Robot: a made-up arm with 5 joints.
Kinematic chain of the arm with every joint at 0, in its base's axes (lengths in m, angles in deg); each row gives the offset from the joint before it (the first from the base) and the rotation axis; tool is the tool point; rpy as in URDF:
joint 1: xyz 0.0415 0 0.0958 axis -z
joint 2: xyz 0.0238 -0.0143 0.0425 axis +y
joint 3: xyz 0.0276 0 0.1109 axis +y
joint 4: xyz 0.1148 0 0.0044 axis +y
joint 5: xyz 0.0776 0.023 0 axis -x
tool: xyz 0 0 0 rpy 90 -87.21 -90
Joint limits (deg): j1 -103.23..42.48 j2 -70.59..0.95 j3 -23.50..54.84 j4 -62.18..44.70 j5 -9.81..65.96
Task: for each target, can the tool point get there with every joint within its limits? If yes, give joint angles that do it. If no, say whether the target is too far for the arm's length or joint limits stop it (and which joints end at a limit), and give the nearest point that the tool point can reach.
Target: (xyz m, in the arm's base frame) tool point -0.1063 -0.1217 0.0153
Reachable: no: joint limits stop it (at a limit: joint 1, joint 2, joint 3, joint 4) | nearest point 0.1265 -0.0660 0.0800 | short by 0.248 m
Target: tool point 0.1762 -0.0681 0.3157
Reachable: yes | joints 30.13 -39.89 15.74 6.44 7.43
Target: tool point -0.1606 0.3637 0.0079
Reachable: no: too far | nearest point -0.0153 0.2038 0.1390 | short by 0.253 m
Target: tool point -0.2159 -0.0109 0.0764
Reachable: no: joint limits stop it (at a limit: joint 1, joint 2, joint 3, joint 4) | nearest point 0.0085 0.1025 0.0800 | short by 0.251 m
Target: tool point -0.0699 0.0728 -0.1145
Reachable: no: joint limits stop it (at a limit: joint 1, joint 2, joint 3) | nearest point 0.0069 0.1092 0.0790 | short by 0.211 m
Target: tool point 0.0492 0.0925 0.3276
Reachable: yes | joints -79.87 -58.61 38.88 -37.23 21.63
